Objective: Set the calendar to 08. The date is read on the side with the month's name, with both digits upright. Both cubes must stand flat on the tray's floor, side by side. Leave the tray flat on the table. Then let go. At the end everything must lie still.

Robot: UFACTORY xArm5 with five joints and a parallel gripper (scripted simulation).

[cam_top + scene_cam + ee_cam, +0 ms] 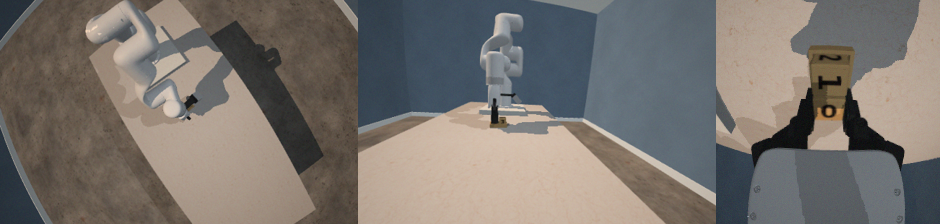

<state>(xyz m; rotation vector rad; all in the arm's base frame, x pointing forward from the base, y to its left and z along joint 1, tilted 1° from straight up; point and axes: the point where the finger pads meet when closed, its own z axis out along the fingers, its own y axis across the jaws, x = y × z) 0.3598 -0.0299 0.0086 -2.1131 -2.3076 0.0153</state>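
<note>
The wooden calendar tray is 30 mm below my hand and 20 mm to the left of it.
</note>
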